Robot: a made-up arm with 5 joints.
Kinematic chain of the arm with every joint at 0, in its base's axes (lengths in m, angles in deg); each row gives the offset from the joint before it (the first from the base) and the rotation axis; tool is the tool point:
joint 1: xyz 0 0 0.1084 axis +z
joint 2: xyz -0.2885 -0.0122 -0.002 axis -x
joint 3: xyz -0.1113 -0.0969 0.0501 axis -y
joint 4: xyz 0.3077 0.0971 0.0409 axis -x
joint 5: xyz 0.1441 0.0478 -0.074 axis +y
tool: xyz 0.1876 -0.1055 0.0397
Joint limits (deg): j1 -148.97..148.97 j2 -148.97..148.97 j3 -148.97..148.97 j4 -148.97..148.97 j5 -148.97..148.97
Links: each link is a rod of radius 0.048 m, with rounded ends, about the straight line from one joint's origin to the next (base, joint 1, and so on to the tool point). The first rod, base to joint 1, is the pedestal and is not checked.
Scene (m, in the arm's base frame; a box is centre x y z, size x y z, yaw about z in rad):
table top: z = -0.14
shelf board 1: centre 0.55 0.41 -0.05 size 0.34 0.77 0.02 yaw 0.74
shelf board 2: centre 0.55 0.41 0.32 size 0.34 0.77 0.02 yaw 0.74
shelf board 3: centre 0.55 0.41 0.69 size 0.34 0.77 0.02 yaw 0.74
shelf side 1: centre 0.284 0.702 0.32 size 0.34 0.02 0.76 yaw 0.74
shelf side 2: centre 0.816 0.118 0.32 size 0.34 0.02 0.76 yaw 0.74
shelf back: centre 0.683 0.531 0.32 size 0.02 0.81 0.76 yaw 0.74
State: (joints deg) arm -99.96 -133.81 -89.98 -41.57 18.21
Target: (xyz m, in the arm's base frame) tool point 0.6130 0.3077 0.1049
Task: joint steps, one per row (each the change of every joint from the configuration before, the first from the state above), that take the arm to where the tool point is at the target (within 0.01 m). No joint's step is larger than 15 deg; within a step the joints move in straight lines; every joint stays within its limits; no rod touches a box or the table.
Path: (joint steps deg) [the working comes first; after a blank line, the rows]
Joints at the target: -95.41 -90.97 -83.09 -35.49 7.95
Straight joint move there: touches shelf board 2.

1: 8.61 -2.91 10.15 -0.56 -2.43
2: 8.61 -2.91 10.16 -0.56 -2.43
3: 8.61 -2.91 10.15 -0.56 -2.43
4: 1.00 11.57 3.27 2.31 -5.16
5: 1.01 11.56 3.27 2.31 -5.16
6: 1.00 11.56 3.27 2.31 -5.16
7: 1.00 11.56 3.27 2.31 -5.16
8: -8.43 1.77 -12.22 -0.49 5.89
9: -8.43 1.77 -12.21 -0.50 5.89
10: -8.43 1.78 -12.22 -0.49 5.89

